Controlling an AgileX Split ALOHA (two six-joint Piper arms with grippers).
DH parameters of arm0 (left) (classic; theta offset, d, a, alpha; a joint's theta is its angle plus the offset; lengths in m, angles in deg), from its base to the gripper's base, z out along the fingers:
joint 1: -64.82 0.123 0 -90
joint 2: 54.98 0 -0.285 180
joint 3: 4.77 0 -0.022 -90
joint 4: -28.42 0.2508 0 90
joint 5: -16.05 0 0.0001 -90
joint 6: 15.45 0.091 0 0
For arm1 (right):
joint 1: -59.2 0.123 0 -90
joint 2: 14.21 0 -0.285 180
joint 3: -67.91 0 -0.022 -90
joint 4: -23.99 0.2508 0 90
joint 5: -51.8 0 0.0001 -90
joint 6: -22.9 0.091 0 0
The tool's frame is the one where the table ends.
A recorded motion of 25 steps. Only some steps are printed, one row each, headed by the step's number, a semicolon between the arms.
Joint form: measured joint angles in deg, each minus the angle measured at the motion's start. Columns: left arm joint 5, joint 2, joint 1, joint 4, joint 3, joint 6; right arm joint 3, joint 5, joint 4, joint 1, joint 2, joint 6.
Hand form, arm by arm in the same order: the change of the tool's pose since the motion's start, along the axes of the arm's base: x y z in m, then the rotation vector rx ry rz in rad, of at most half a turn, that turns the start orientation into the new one. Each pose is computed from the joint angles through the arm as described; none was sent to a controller.
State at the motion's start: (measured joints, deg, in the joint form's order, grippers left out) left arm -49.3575 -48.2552 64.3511 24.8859 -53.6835 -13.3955; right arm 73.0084 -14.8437 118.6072 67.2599 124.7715 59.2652
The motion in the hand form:
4: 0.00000 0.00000 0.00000 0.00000 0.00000 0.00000; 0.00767 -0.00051 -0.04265 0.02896 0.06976 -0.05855
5: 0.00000 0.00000 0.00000 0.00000 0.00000 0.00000; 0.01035 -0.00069 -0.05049 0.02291 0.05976 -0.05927
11: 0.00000 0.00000 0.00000 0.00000 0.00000 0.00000; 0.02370 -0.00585 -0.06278 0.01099 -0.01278 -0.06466
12: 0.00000 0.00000 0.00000 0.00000 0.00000 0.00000; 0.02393 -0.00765 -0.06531 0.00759 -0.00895 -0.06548
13: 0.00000 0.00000 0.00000 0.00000 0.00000 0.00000; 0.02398 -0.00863 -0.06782 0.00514 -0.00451 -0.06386
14: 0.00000 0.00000 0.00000 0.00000 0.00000 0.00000; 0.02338 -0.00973 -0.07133 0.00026 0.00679 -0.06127
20: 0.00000 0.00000 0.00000 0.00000 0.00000 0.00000; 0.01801 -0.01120 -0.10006 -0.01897 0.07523 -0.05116
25: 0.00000 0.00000 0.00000 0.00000 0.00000 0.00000; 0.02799 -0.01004 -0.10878 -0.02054 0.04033 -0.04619
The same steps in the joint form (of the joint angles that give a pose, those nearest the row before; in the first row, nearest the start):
4: 0.00 0.00 0.00 0.00 0.00 0.00; 1.07 0.45 4.70 -0.06 6.55 -1.98
5: 0.00 0.00 0.00 0.00 0.00 0.00; 2.00 0.60 4.87 -0.11 7.98 -3.13
11: 0.00 0.00 0.00 0.00 0.00 0.00; 6.04 0.72 5.15 -0.95 11.43 -6.92
12: 0.00 0.00 0.00 0.00 0.00 0.00; 6.11 0.72 4.91 -1.19 11.75 -6.92
13: 0.00 0.00 0.00 0.00 0.00 0.00; 6.24 0.66 4.64 -1.32 12.09 -6.85
14: 0.00 0.00 0.00 0.00 0.00 0.00; 6.24 0.66 4.17 -1.46 12.47 -6.52
20: 0.00 0.00 0.00 0.00 0.00 0.00; 6.30 0.72 3.01 -1.59 15.95 -5.84
25: 0.00 0.00 0.00 0.00 0.00 0.00; 10.38 0.72 2.87 -1.59 18.79 -6.64

